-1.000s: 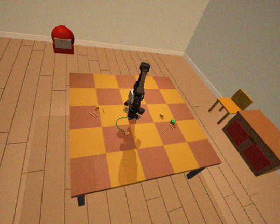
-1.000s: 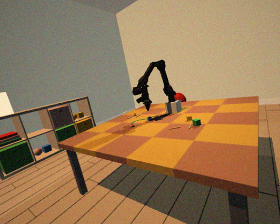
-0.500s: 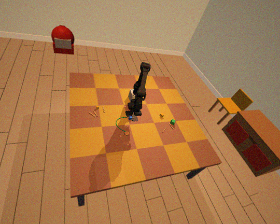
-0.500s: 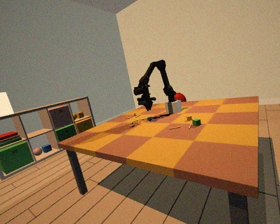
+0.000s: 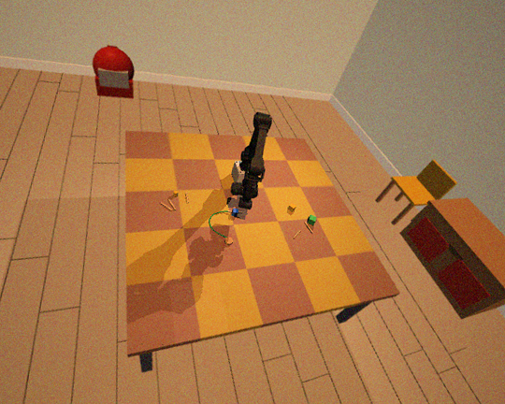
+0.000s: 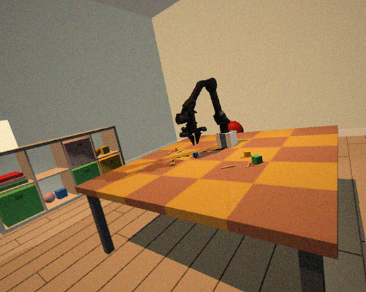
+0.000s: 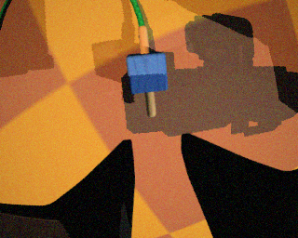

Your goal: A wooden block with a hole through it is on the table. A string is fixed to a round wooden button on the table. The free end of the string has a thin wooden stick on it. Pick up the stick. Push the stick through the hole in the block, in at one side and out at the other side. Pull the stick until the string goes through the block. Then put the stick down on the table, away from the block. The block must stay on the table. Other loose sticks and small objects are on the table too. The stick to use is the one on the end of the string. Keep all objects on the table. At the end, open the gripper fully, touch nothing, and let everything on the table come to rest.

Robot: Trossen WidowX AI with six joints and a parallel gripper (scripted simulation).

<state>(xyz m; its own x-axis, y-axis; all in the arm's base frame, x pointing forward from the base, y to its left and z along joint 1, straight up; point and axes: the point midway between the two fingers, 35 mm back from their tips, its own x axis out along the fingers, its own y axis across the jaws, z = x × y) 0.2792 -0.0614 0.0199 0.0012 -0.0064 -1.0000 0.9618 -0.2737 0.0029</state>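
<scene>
My gripper tip is 1 cm past the blue cube, 3 cm to the left of it and 7 cm above it. From my gripper tip the other things lie so: round wooden button: 17 cm ahead, 8 cm to the right, 8 cm below; then thin wooden stick: 1 cm behind, 4 cm to the right, 8 cm below; then yellow cube: 5 cm behind, 33 cm to the left, 7 cm below.
</scene>
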